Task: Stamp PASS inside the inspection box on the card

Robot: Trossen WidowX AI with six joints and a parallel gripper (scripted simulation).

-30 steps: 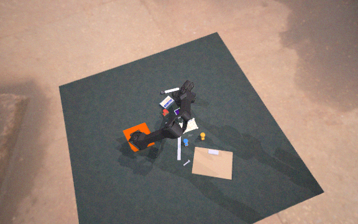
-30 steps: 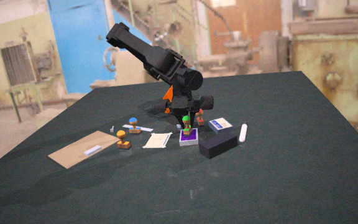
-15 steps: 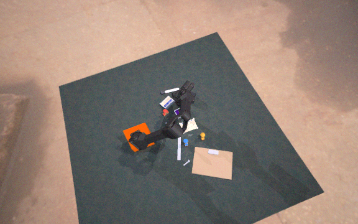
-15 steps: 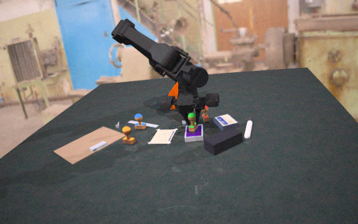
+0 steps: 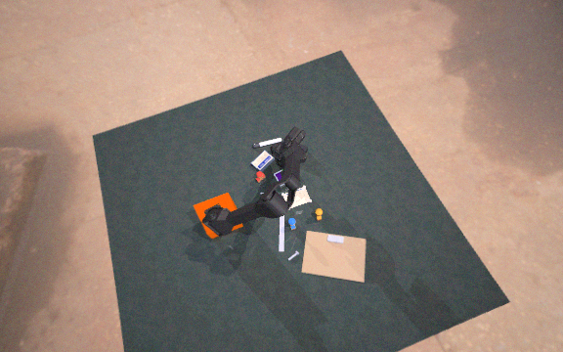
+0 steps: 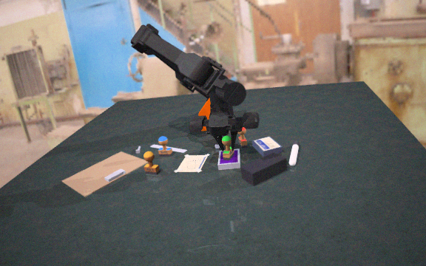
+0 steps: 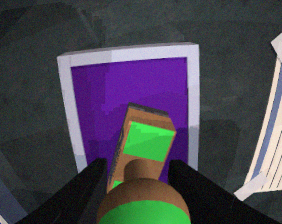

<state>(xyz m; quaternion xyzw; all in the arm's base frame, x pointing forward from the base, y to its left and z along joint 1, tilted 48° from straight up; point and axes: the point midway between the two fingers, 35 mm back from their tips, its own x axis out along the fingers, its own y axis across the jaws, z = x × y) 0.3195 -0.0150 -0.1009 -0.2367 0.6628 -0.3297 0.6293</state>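
The green-knobbed stamp is right at my gripper tip. Also, from my gripper tip: purple ink pad (3 cm below); then red stamp (10 cm behind, 4 cm to the left, 2 cm below); then card (1 cm behind, 11 cm to the right, 4 cm below).
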